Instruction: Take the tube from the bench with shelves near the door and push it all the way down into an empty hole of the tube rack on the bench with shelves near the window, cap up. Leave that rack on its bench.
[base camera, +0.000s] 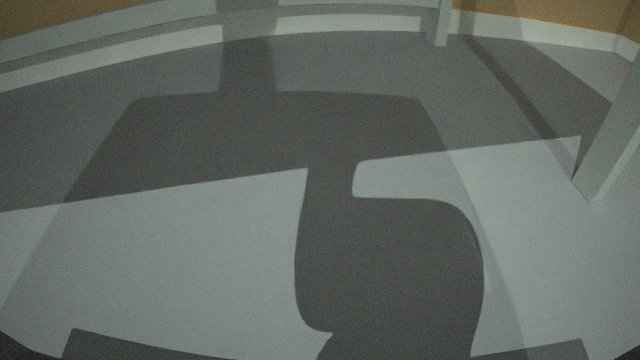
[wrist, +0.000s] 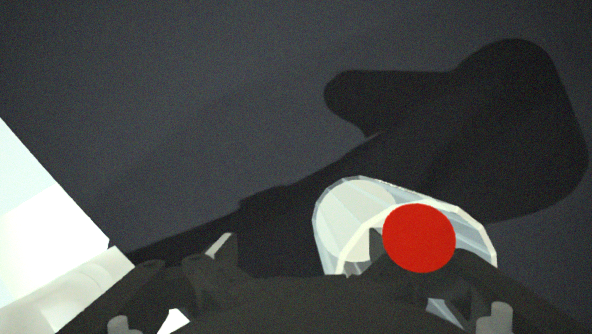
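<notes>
A red disc (wrist: 419, 238), which looks like the tube's cap seen end-on, shows right of centre in the wrist view. It overlaps the right finger and the clear beaker in that view. The tube's body is hidden behind the cap and gripper. My gripper (wrist: 303, 245) is open, with nothing between its fingers; the cap lies at the right finger, outside the gap. The tube rack cannot be made out in either view.
A clear beaker (wrist: 345, 217) stands on the dark surface (wrist: 175, 100) near the right finger. A pale cylinder (wrist: 65, 295) and a bright white area are at the left. The base camera shows floor shadows, a pale post (base camera: 612, 127) at right and a wall behind.
</notes>
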